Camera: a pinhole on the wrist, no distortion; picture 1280 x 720 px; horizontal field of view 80.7 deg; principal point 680.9 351.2 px. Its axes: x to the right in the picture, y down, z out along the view. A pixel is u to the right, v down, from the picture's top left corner.
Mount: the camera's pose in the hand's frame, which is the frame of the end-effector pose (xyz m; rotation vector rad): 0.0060 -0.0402 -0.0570 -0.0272 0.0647 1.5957
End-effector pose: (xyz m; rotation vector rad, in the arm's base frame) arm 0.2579 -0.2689 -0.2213 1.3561 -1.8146 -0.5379
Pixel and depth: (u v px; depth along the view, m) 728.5 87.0 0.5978
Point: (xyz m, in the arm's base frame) -0.2131 -0.5329 -0.4343
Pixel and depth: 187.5 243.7 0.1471
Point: 0.2549 -0.3539 -0.3593
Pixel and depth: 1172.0 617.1 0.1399
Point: 0.1659 -0.2191 -0.2406
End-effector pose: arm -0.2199 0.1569 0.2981 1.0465 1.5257 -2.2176
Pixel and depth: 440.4 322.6 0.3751
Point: -0.4553 -0.0677 0.4358
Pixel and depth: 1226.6 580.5 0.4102
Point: -0.1193 -0.2815 0.2467
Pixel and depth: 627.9 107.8 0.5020
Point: -0.5555 -0.1854 0.2900
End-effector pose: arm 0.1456 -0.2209 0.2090 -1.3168 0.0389 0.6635
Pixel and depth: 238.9 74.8 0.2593
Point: 0.2479 -0.0030 0.3770
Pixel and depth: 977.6 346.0 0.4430
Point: -0.0437 0.1380 0.1673
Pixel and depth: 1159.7 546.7 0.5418
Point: -0.2744 0.1753 0.0990
